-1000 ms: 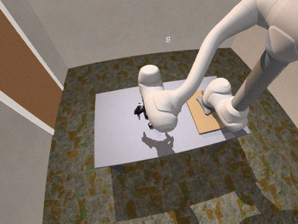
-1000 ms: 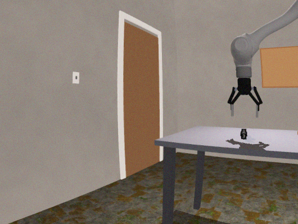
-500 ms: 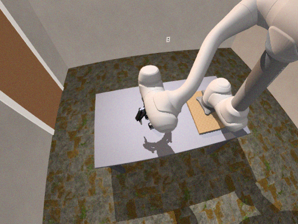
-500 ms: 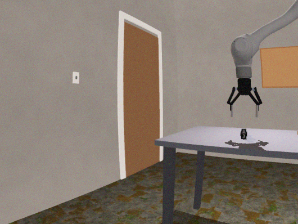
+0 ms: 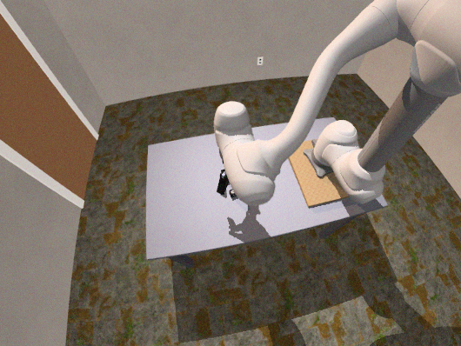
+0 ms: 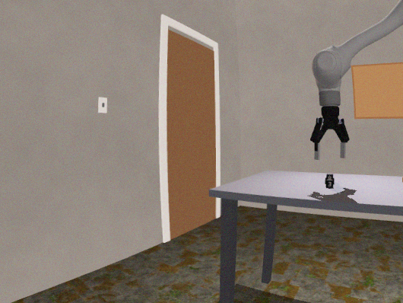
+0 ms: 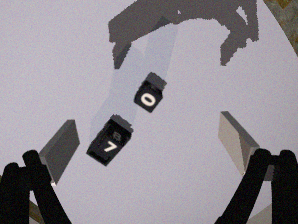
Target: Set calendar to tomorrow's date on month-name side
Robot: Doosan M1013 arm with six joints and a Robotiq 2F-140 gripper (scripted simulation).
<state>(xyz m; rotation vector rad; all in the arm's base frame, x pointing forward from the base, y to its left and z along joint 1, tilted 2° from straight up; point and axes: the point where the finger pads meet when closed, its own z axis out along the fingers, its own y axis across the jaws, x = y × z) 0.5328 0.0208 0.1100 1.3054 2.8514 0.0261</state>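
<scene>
Right now my hand is 11 cm above the dark cube.
</scene>
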